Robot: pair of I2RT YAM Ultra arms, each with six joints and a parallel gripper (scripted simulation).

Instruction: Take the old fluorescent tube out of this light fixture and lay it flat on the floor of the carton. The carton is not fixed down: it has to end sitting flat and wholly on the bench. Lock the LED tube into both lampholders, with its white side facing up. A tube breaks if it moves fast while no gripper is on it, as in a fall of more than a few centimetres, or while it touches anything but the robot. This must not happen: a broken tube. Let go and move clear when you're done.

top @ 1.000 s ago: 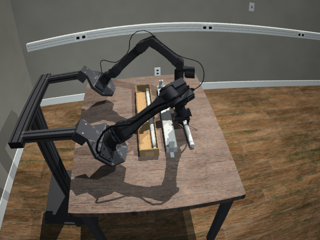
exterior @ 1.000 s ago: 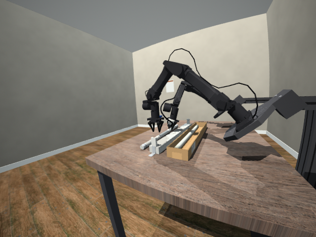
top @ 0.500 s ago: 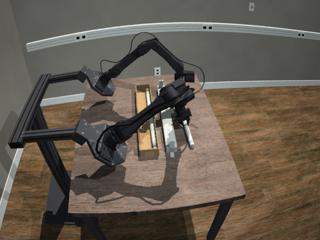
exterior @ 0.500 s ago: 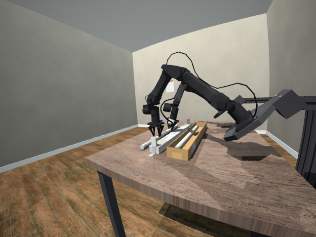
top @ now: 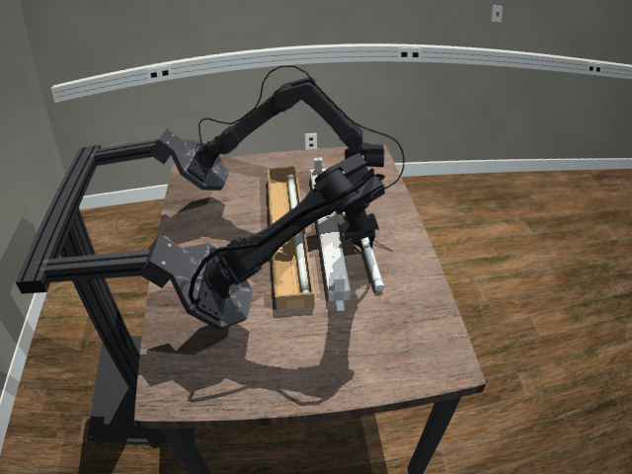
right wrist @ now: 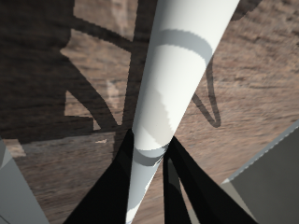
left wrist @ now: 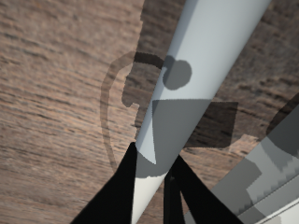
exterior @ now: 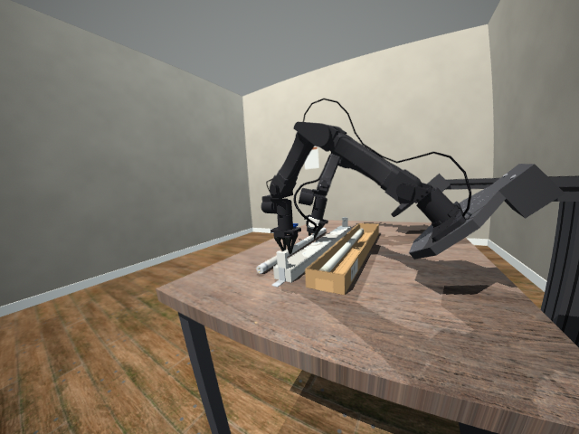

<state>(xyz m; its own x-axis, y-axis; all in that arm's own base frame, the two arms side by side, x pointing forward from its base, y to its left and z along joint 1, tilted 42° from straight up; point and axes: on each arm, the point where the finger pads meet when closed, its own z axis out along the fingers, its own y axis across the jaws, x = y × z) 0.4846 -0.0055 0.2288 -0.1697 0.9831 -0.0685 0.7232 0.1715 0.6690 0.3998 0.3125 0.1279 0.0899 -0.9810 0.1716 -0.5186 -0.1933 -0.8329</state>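
Now: the LED tube 1 cm behind my left hand and 12 cm to the right of it. The rest, counted from my left hand: old fluorescent tube: 21 cm behind, 10 cm to the right; then light fixture: 12 cm behind, 11 cm to the right, 4 cm above; then carton: 24 cm behind, 9 cm to the right, 1 cm above.
The LED tube lies 20 mm ahead of my right hand, 120 mm to the left of it and 10 mm below it. Round my right hand: old fluorescent tube (180 mm behind, 140 mm to the left); then light fixture (90 mm behind, 130 mm to the left, 30 mm above); then carton (220 mm behind, 150 mm to the left, 10 mm above).
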